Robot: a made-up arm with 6 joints.
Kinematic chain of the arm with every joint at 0, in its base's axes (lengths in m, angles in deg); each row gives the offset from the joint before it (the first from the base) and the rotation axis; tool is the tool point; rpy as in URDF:
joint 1: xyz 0 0 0.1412 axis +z
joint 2: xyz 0 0 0 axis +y
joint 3: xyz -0.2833 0 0.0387 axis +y
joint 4: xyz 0.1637 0 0.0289 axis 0.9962 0 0.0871
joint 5: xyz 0 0 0 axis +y
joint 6: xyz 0.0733 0 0.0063 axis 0.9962 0 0.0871
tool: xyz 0 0 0 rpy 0 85 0
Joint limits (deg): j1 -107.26..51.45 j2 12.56..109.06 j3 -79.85..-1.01 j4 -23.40..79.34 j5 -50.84..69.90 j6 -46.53..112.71
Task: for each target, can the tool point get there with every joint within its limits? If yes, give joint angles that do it. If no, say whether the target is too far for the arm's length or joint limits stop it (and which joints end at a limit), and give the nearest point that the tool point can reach.
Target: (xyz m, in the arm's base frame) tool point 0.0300 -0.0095 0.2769
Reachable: yes | joints -12.04 40.11 -18.09 -7.74 17.74 62.33
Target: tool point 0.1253 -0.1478 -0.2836
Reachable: no: joint limits stop it (at a limit: joint 2) | nearest point 0.0982 -0.1158 0.1576 | short by 0.443 m
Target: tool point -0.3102 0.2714 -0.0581
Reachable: no: joint limits stop it (at a limit: joint 2, joint 3, joint 5) | nearest point -0.0644 0.0564 0.1657 | short by 0.396 m
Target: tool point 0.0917 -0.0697 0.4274
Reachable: yes | joints -40.33 56.95 -56.85 40.63 7.32 42.00
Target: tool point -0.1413 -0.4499 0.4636
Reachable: no: too far | nearest point -0.1038 -0.3327 0.3795 | short by 0.149 m
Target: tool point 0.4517 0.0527 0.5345
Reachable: no: too far | nearest point 0.3172 0.0370 0.4174 | short by 0.179 m
